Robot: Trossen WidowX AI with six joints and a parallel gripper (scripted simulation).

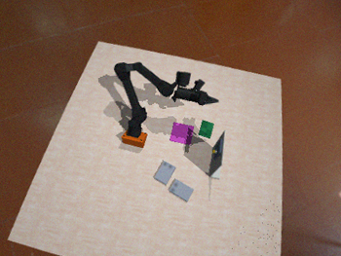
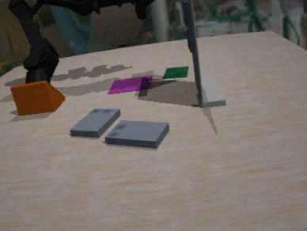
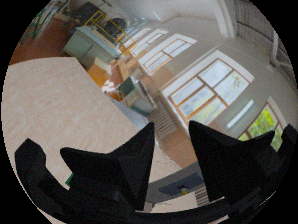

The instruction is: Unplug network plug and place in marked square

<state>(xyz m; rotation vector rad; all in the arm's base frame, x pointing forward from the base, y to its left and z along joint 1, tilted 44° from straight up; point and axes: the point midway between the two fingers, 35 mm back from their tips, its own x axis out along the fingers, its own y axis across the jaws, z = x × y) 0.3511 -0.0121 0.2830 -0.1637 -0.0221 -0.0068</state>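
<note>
The plug lies 22 cm to the right of my gripper tip, 9 cm below it and 5 cm ahead of it. From my gripper tip the other things lie so: purple square (26 cm below, 13 cm behind, 9 cm to the right); panel (22 cm to the right, 15 cm below, 7 cm ahead).
</note>
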